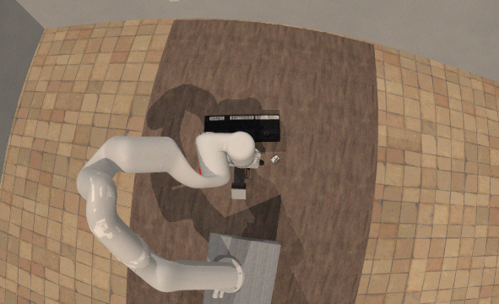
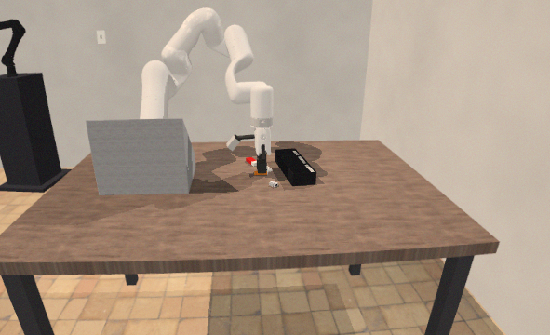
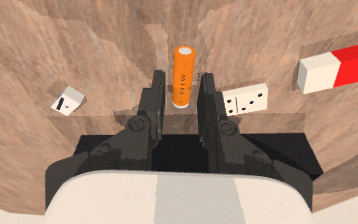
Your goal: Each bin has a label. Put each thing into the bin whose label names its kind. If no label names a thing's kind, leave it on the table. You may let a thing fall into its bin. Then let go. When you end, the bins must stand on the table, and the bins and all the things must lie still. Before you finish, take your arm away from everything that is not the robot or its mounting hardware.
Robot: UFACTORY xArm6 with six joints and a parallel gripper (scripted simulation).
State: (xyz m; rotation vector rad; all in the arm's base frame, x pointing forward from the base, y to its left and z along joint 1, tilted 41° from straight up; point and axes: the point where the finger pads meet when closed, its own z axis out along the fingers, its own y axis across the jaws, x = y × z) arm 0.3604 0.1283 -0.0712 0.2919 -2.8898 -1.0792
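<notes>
Now: the orange battery 30 mm below my hand. Round my hand: white domino 10 mm ahead, 50 mm to the left, 30 mm below; then black nut 120 mm ahead, 50 mm to the right, 20 mm below; then eraser 40 mm behind, 110 mm to the left, 30 mm below.
</notes>
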